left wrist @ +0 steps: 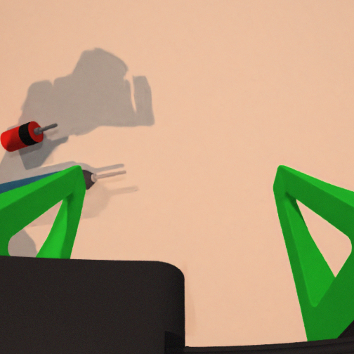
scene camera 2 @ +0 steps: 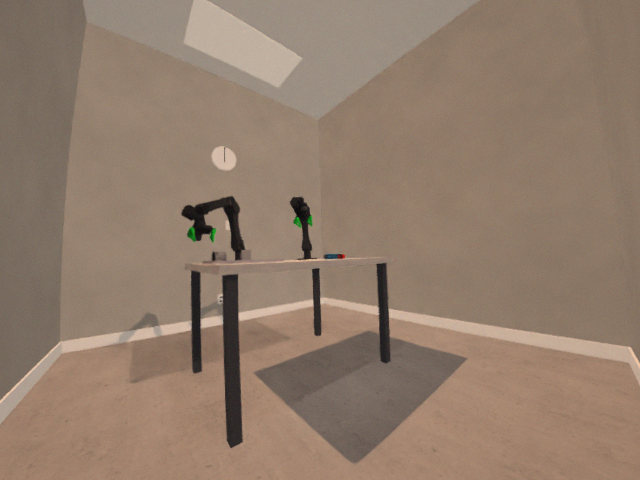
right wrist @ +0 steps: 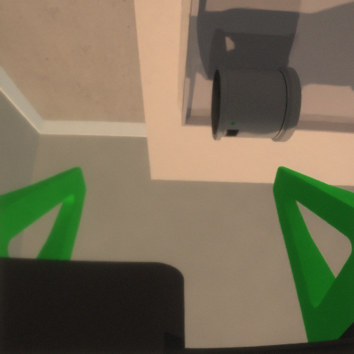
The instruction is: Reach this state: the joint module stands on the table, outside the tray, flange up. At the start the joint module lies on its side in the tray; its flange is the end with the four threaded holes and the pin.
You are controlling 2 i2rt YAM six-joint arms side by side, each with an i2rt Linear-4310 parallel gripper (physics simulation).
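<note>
The joint module, a dark grey cylinder, lies on its side in the tray near the tray's corner. In the right wrist view its dark end faces left and a wider rim is at its right end; the flange's holes cannot be made out. My right gripper is open and empty, above the table's edge near the module, not touching it. My left gripper is open and empty, high above the table.
In the left wrist view a red and black tool with a metal tip lies on the table beside a blue tool, partly hidden by a finger. A grey block-like part stands beside the right arm's base.
</note>
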